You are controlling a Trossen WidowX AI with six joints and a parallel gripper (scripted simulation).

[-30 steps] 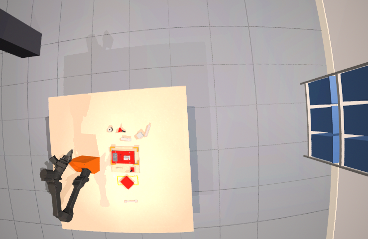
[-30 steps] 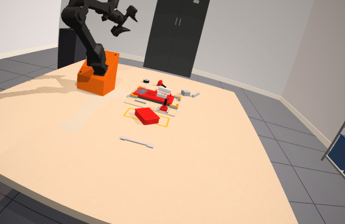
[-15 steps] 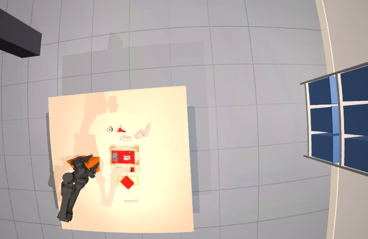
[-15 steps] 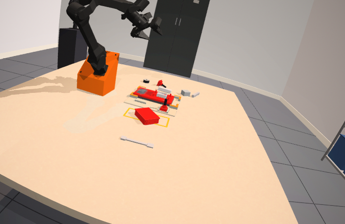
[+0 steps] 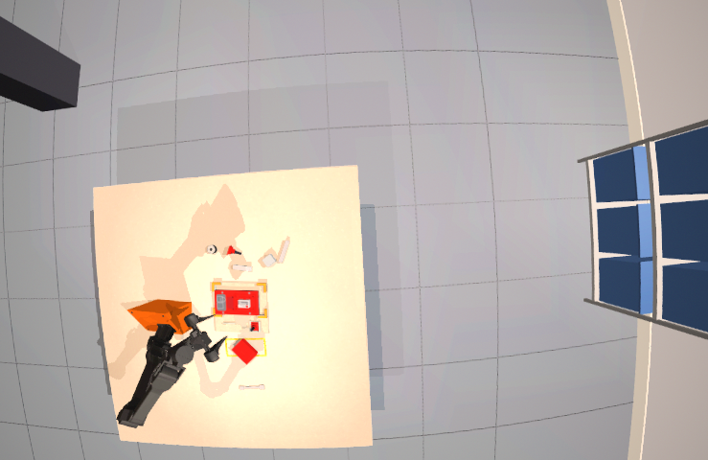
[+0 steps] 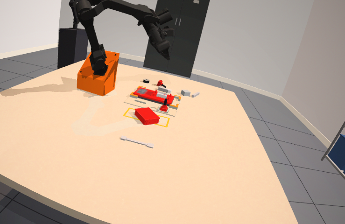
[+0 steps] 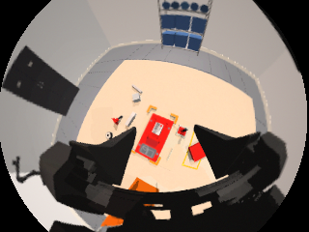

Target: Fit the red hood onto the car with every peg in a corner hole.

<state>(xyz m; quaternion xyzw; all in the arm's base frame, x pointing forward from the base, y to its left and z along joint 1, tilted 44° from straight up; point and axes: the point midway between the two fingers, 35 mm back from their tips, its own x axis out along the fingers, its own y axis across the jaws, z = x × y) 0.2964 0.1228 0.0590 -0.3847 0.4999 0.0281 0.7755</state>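
The red hood is 220 mm below my gripper tip and 190 mm to the right of it. Also, from my gripper tip: orange-cornered jig: 230 mm below, 20 mm to the left, 10 mm behind; white rod: 370 mm to the right, 230 mm below, 10 mm ahead; wheel: 270 mm to the left, 230 mm below, 140 mm behind.
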